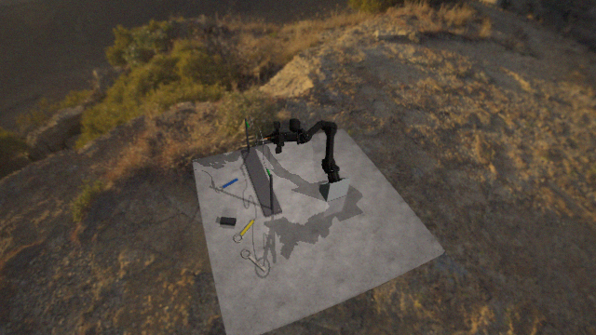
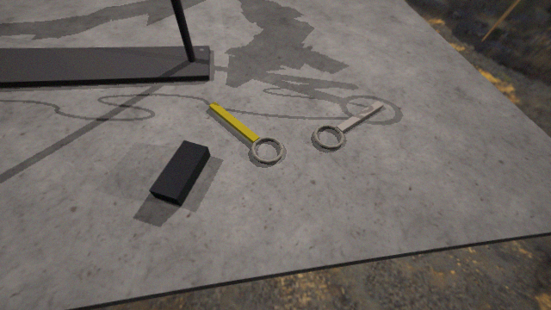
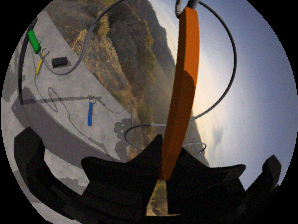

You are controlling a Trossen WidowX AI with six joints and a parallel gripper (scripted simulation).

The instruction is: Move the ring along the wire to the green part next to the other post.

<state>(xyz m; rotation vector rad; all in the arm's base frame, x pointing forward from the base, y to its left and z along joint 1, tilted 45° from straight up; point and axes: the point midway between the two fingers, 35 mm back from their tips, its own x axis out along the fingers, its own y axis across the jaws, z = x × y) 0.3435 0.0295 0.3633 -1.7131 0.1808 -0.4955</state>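
Now: the orange-handled ring 1 cm ahead of my gripper tip, 8 cm to the left of it and 5 cm above it. From my gripper tip the other things lie so: black block: 31 cm ahead, 26 cm to the left, 36 cm below; blue-handled ring: 28 cm ahead, 4 cm to the right, 37 cm below; yellow-handled ring: 24 cm ahead, 36 cm to the left, 37 cm below.
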